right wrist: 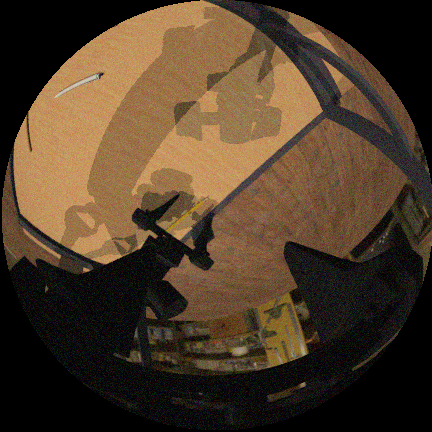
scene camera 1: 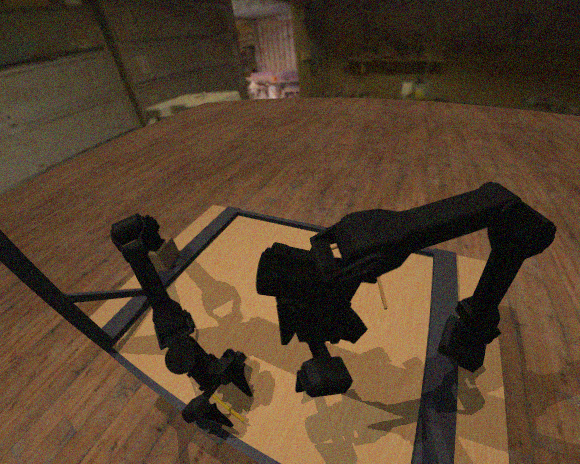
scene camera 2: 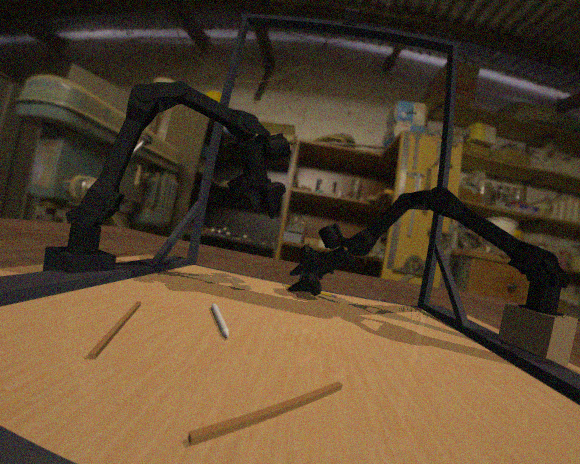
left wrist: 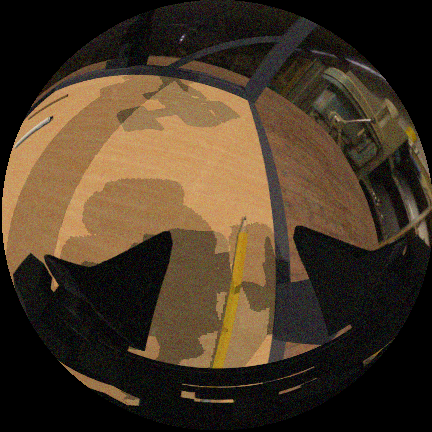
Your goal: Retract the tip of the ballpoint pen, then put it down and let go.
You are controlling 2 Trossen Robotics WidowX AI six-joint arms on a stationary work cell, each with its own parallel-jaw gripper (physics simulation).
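Seen in the pictures: left gripper, fingertip midpoint: (right wrist: 195,205) (scene camera 1: 242,410) (scene camera 2: 289,281) (left wrist: 234,235); right gripper, fingertip midpoint: (right wrist: 221,251) (scene camera 1: 290,366) (scene camera 2: 264,215); left arm's base, link origin: (scene camera 1: 154,245) (scene camera 2: 540,310); right arm's base, link origin: (scene camera 1: 465,337) (scene camera 2: 82,251) (left wrist: 127,56).
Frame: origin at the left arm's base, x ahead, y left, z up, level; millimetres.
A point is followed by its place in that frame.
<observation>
The yellow ballpoint pen (scene camera 1: 229,407) @[z -97, x 435, y -436 mm] (scene camera 2: 327,295) @[z -102, x 349, y -398 mm] (left wrist: 232,300) @[z -97, x 430, y -436 mm] (right wrist: 186,215) @[z -96, x 428, y -437 mm] lies on the wooden table top near the frame's edge bar. A thin grey point shows at its far end in the left wrist view; whether this is the writing tip is too small to tell. My left gripper (scene camera 1: 241,410) @[z -82, x 472, y -440 mm] (left wrist: 234,235) @[z -82, x 472, y -440 mm] (right wrist: 195,205) @[z -82, x 472, y -440 mm] is open low over the table, its fingers apart on either side of the pen, with gaps between them and it in the left wrist view. My right gripper (scene camera 2: 264,212) @[z 112, x 596, y -391 mm] (right wrist: 221,251) @[z 112, x 596, y -391 mm] is open and empty, high above the table.
A white pen-shaped object (scene camera 2: 220,321) @[z -94, x 664, y -81 mm] (left wrist: 34,131) (right wrist: 79,85) @[z -95, x 667, y -124 mm] lies farther off on the table. A long brown stick (scene camera 2: 265,414) @[z -97, x 609, y 115 mm] and another brown stick (scene camera 2: 114,330) @[z -97, x 798, y -6 mm] lie there too. Dark frame bars (scene camera 1: 445,325) (left wrist: 270,175) border the work area.
</observation>
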